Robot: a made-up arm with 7 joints.
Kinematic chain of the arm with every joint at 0, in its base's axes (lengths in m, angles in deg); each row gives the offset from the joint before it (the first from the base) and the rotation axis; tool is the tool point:
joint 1: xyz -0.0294 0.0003 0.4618 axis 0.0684 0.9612 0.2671
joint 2: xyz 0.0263 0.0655 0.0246 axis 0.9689 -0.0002 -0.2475
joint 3: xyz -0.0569 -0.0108 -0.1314 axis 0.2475 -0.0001 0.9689
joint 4: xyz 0.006 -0.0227 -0.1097 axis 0.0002 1 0
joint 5: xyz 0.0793 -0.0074 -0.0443 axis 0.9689 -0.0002 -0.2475
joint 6: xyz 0.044 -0.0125 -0.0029 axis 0.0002 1 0
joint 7: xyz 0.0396 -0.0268 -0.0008 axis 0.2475 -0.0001 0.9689
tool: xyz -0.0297 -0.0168 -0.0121
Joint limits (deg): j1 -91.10..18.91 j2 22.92..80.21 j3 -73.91..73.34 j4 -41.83..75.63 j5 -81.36..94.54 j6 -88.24..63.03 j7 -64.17..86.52
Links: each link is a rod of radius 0.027 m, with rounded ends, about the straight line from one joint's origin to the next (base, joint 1, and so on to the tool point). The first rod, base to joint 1, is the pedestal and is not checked.
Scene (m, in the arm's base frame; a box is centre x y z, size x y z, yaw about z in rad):
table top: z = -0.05
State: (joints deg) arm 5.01 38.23 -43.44 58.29 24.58 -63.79 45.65
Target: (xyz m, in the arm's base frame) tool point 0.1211 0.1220 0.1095
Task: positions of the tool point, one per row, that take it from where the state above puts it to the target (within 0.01 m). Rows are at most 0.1 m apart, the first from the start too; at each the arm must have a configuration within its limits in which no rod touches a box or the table.
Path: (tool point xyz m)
1: -0.0683 0.1690 0.0896
2: 0.0283 0.1477 0.0877
3: 0.1211 0.1220 0.1095

